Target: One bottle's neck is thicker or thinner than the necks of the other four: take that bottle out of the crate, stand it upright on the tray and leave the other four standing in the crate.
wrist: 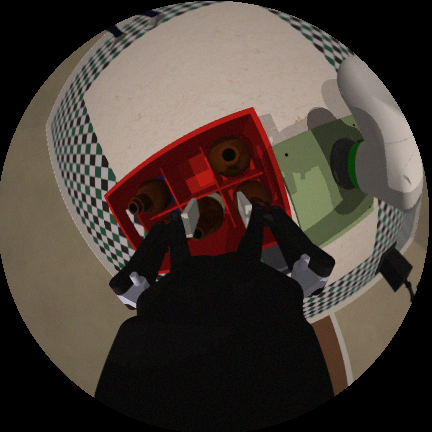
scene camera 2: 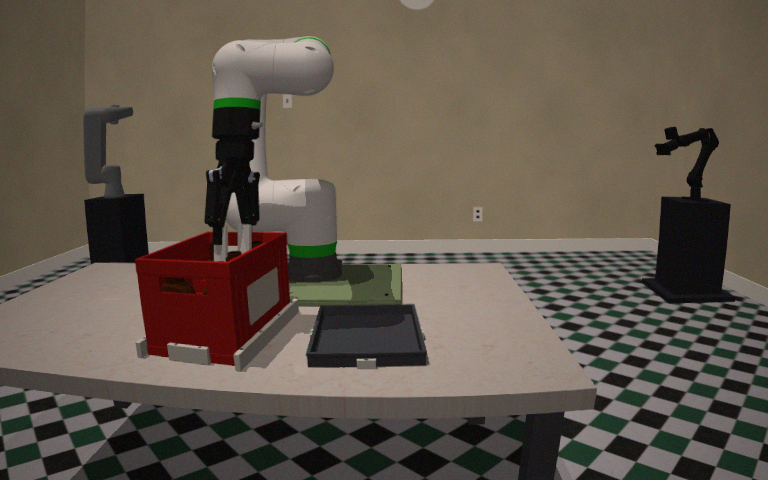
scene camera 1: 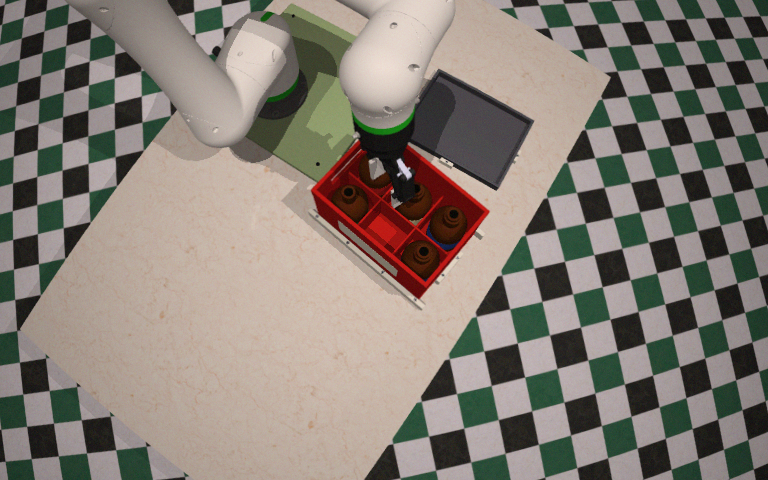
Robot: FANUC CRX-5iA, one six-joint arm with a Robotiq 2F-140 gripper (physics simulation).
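Places are measured from the arm's base along level axes (x ahead, y up, z right), in millimetres.
Pixels of known places: gripper, fingertip midpoint: [wrist: 217, 203] [scene camera 1: 388, 188]; arm's base at its link origin: [wrist: 346, 163] [scene camera 2: 313, 275] [scene camera 1: 276, 91].
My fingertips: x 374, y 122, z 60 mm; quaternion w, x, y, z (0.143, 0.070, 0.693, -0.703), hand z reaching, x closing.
For each thing: its top centre in the pictures, then the offset to it from my fingertips. "spot": a spot on its surface instead. Level surfaces: height alone.
- red crate at its top centre: [wrist: 184, 213] [scene camera 1: 400, 200] [scene camera 2: 216, 244] dx +39, dy +40, dz +15 mm
- middle bottle at its top centre: [wrist: 196, 233] [scene camera 2: 234, 252] [scene camera 1: 415, 188] dx +45, dy +28, dz -24 mm
- right bottle at its top centre: [scene camera 1: 453, 214] dx +129, dy +28, dz -29 mm
- dark tray at a spot on its surface: [scene camera 2: 368, 333] spot: dx +8, dy -130, dz -263 mm
- table at its surface level: dy -135 mm
The red crate [scene camera 1: 327, 210] [scene camera 2: 186, 316] holds five brown bottles standing upright; its front middle compartment is empty. In scene camera 1, the front bottles [scene camera 1: 349, 204] [scene camera 1: 420, 261] stand at both ends. Behind them are the left bottle [scene camera 1: 372, 174], middle bottle [scene camera 1: 417, 204] and right bottle [scene camera 1: 449, 226]. My gripper [scene camera 1: 386, 183] [scene camera 2: 232, 249] [wrist: 217, 203] is partly open and empty, pointing down, its tips near rim height, over the back-left and back-middle compartments. The fingers partly hide these bottles. I cannot tell which neck differs. The dark tray [scene camera 1: 481, 141] [scene camera 2: 368, 333] is empty.
White stop strips [scene camera 1: 382, 271] [scene camera 2: 266, 333] line the crate's foot. The green base plate [scene camera 1: 294, 147] [scene camera 2: 322, 292] with the arm's base lies behind the crate. The tray stands on the table [scene camera 1: 226, 316] [scene camera 2: 481, 350] close beside the crate. Crate walls and red dividers stand around the bottles.
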